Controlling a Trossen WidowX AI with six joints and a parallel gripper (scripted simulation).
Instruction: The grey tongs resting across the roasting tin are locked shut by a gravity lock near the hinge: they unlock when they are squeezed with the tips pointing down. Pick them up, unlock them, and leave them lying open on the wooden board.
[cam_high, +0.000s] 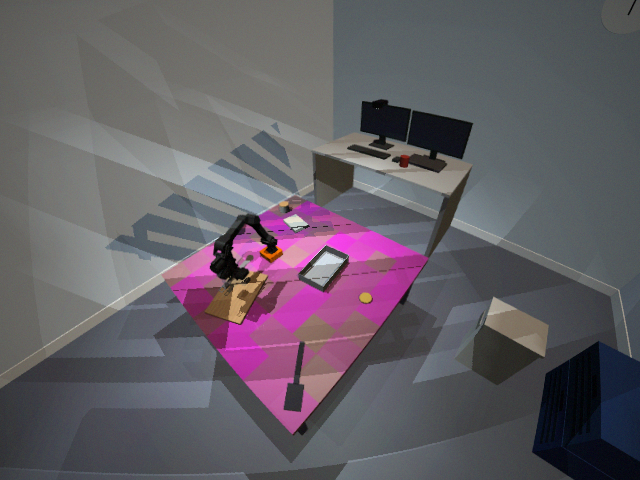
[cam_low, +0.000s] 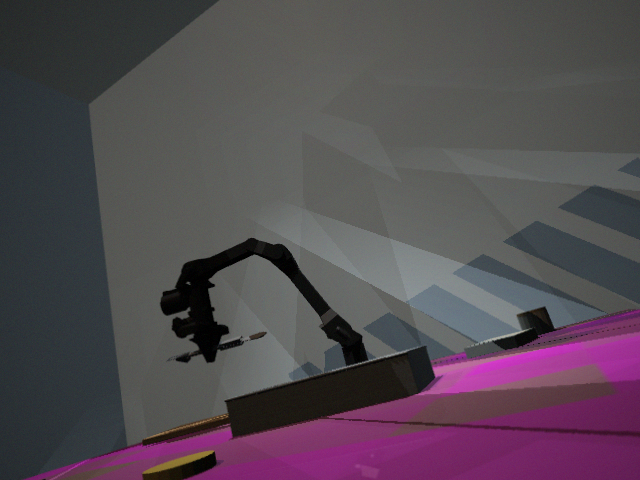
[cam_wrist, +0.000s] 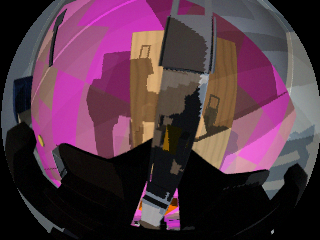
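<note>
Right now my gripper tip is 15 cm above the wooden board, 4 cm past it and 1 cm to the left of it. The rest, counted from my gripper tip: yellow disc: 54 cm ahead, 47 cm to the left, 15 cm below; then white pad: 68 cm to the left, 27 cm behind, 14 cm below; then black spatula-like tool: 57 cm ahead, 15 cm below, 10 cm to the right.
</note>
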